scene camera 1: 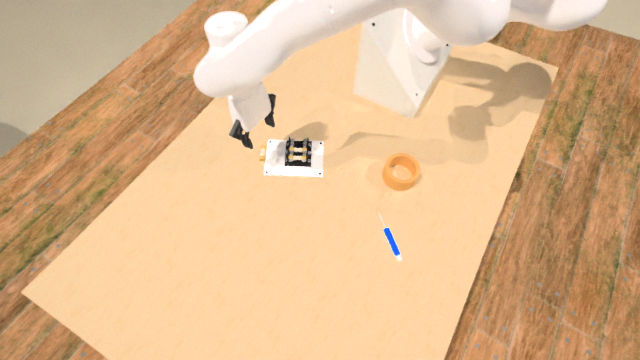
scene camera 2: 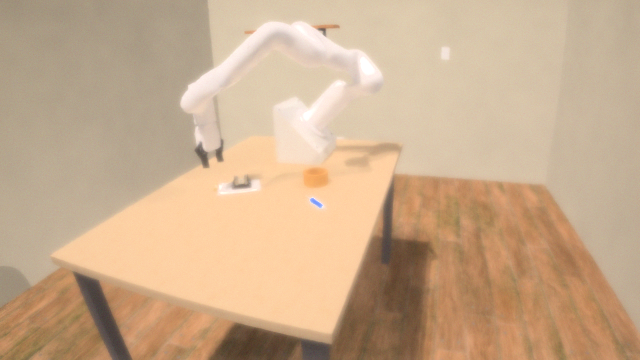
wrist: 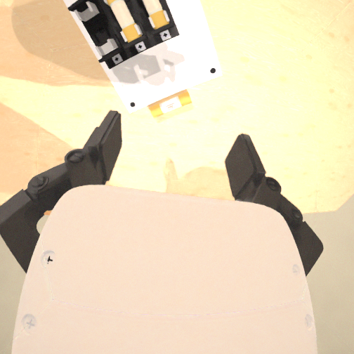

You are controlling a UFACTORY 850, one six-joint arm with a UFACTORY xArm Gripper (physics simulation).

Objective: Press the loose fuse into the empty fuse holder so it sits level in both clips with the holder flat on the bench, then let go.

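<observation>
The loose fuse (scene camera 1: 262, 153) (scene camera 2: 215, 189) (wrist: 170, 104), with yellow caps and a pale middle, lies on the bench along the short edge of the white plate (scene camera 1: 272, 167) (scene camera 2: 227, 190) (wrist: 200, 60). The black fuse holder (scene camera 1: 298, 163) (scene camera 2: 242, 185) (wrist: 103, 36) is on that plate. Two fuses sit in its clips; the left slot in the wrist view is empty, its two grey clips bare. The plate looks flat on the bench. My gripper (scene camera 1: 259, 135) (scene camera 2: 213, 163) (wrist: 178, 137) is open and empty, above the bench near the loose fuse, which shows ahead of the fingertips in the wrist view.
An orange ring (scene camera 1: 401, 184) (scene camera 2: 316, 181) stands to the right of the plate in both scene views. A blue-handled screwdriver (scene camera 1: 392, 242) (scene camera 2: 316, 202) lies in front of the ring. The robot's white base (scene camera 1: 382, 75) (scene camera 2: 290, 135) stands behind them on the bench.
</observation>
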